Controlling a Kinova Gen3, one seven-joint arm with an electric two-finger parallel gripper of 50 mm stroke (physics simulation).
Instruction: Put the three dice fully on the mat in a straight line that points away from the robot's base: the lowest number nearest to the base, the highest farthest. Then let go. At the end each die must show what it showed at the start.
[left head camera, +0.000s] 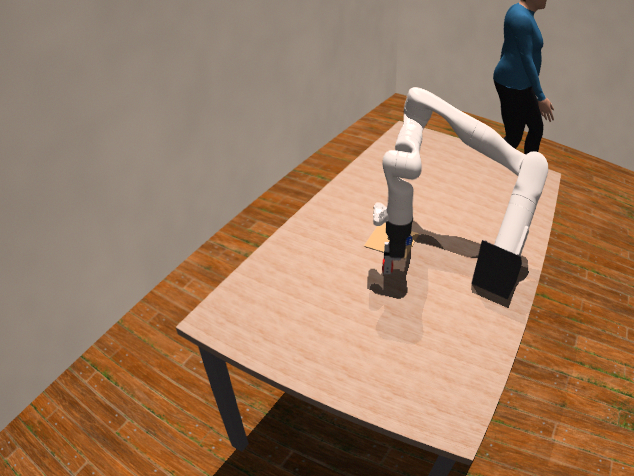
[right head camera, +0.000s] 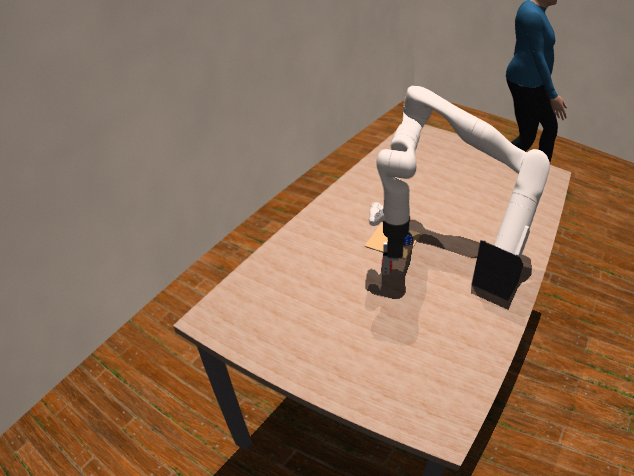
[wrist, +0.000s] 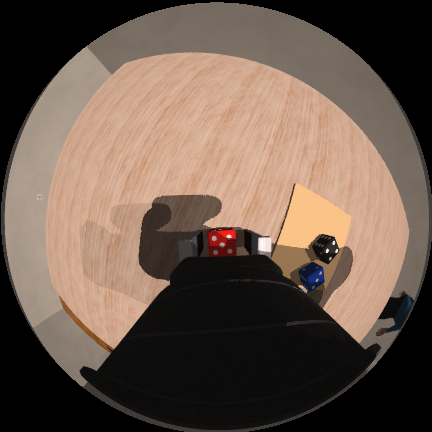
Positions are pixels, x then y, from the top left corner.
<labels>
my gripper: left head camera; right head camera; wrist 223, 239
same spot on my gripper: (right head camera: 385, 260) = (left head camera: 387, 260)
</labels>
